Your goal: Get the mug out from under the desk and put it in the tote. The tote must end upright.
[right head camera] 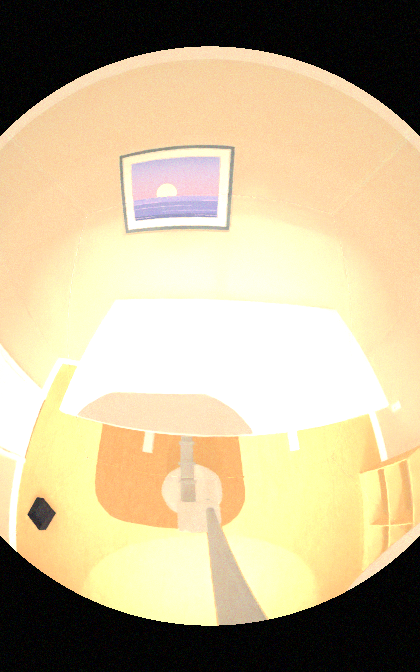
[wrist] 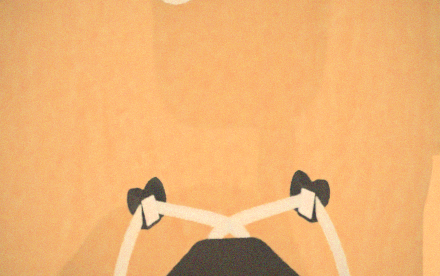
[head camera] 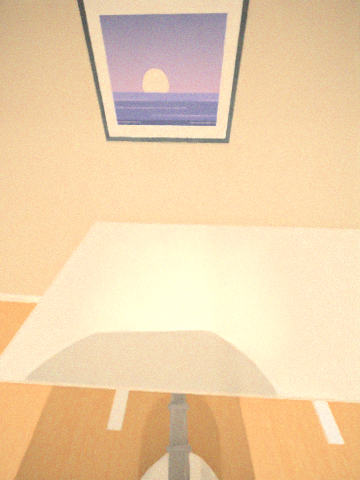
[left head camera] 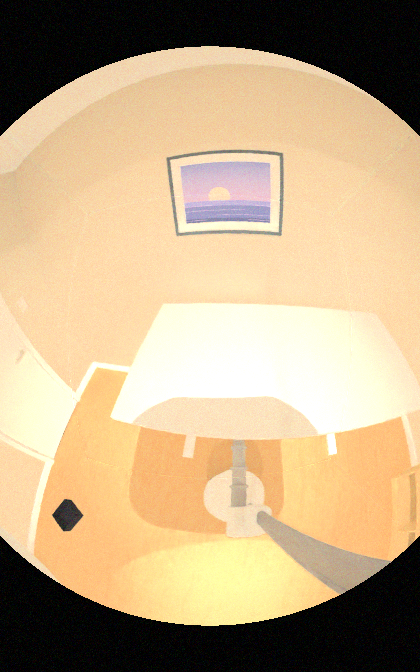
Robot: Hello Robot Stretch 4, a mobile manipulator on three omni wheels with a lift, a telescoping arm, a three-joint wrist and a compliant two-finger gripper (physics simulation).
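Places are measured from the robot's base along level axes (x ahead, y left, z up), in centimetres.
Pixels of known places: gripper, fingertip midpoint: [wrist: 227, 190].
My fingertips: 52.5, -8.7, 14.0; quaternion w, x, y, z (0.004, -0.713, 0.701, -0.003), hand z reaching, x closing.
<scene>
Behind a point stands the place of what it marks, as x, y, z.
The white desk [head camera: 200, 280] @(60.4, -9.4, 92.2) [left head camera: 250, 350] @(63.0, -4.2, 92.3) [right head camera: 225, 350] @(60.1, -19.7, 92.3) stands against the wall. In the wrist view, my gripper [wrist: 227, 190] @(52.5, -8.7, 14.0) is open over the wooden floor, its two dark fingertips wide apart with nothing between them. A pale rounded edge, which looks like part of the mug [wrist: 177, 1] @(77.4, -2.2, -1.6), shows at the top edge of the wrist view, ahead and slightly left of the gripper's middle. It is apart from the fingers. The desk top hides the gripper and the mug from the head views. I cannot make out the tote in any view.
My grey arm [head camera: 178, 425] @(23.5, 0.0, 55.7) [left head camera: 239, 470] @(16.2, -0.3, 56.0) [right head camera: 187, 465] @(16.4, -0.6, 56.0) reaches under the desk's front edge. White desk feet [head camera: 117, 410] [head camera: 328, 422] stick out on both sides of it. A black box-like object [left head camera: 67, 515] @(-61.7, 144.1, -2.5) [right head camera: 41, 513] @(-61.1, 144.5, -2.5) is on the floor at left. A shelf unit [right head camera: 367, 520] @(-81.5, -150.8, 2.9) stands at right.
</scene>
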